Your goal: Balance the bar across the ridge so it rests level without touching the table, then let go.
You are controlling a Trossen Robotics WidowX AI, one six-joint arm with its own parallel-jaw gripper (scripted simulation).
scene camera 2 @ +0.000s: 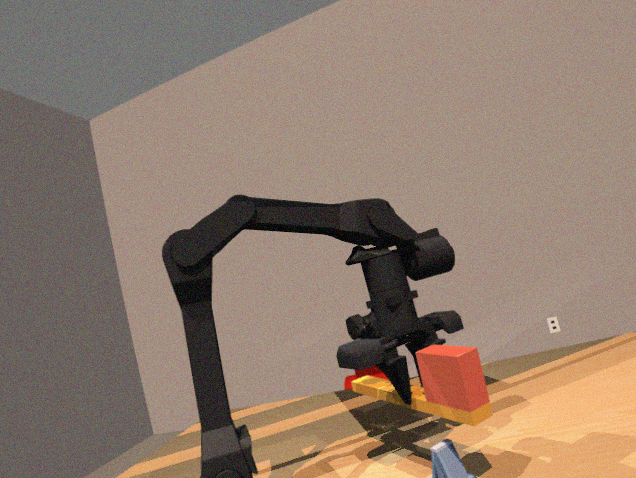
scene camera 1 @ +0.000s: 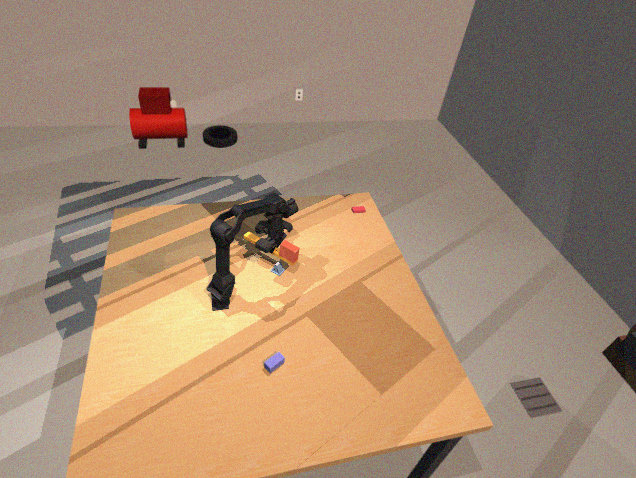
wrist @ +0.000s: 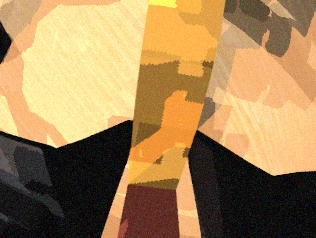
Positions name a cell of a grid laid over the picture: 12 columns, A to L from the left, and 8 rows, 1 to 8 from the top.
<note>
The gripper (scene camera 2: H7) holds a yellow bar (wrist: G2).
The gripper is seen too in scene camera 1 (scene camera 1: F5) and in the wrist view (wrist: G5).
</note>
